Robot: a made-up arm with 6 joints.
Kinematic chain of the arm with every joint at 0, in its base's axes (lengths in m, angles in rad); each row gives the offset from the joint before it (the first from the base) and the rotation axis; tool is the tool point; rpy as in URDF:
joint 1: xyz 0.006 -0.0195 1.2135 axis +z
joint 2: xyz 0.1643 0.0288 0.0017 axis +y
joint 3: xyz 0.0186 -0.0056 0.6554 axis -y
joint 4: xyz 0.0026 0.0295 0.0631 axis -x
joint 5: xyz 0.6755 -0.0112 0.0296 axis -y
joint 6: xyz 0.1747 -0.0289 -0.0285 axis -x
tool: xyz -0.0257 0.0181 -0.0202 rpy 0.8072 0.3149 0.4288
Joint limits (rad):
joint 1: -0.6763..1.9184
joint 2: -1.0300..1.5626
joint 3: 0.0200..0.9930
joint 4: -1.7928..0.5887
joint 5: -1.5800..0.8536
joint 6: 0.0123..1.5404
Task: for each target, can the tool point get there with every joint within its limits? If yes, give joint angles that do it. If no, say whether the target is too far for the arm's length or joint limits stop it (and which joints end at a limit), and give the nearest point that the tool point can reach.
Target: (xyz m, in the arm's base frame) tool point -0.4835 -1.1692 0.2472
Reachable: no: joint limits stop it (at a limit: joint 1, joint 2, joint 3, joint 5, joint 6) | nearest point 0.6330 -0.6021 0.3910 | short by 1.260 m
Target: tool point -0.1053 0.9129 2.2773
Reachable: yes | joints 1.6769 0.0490 0.5271 -0.4587 0.0762 1.1624
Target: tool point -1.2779 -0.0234 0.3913
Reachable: no: joint limits stop it (at a limit: joint 1, joint 2, joint 3, joint 6) | nearest point -0.4543 0.7176 0.5081 | short by 1.114 m
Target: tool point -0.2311 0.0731 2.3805
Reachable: yes | joints 0.1613 -0.7927 0.7416 -0.8728 -1.1176 0.4840
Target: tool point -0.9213 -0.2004 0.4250
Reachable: no: joint limits stop it (at a limit: joint 1, joint 2, joint 3, joint 6) | nearest point -0.4194 0.6892 0.5119 | short by 1.025 m
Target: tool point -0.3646 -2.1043 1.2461
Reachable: no: too far | nearest point -0.1540 -0.9198 2.2161 | short by 1.545 m
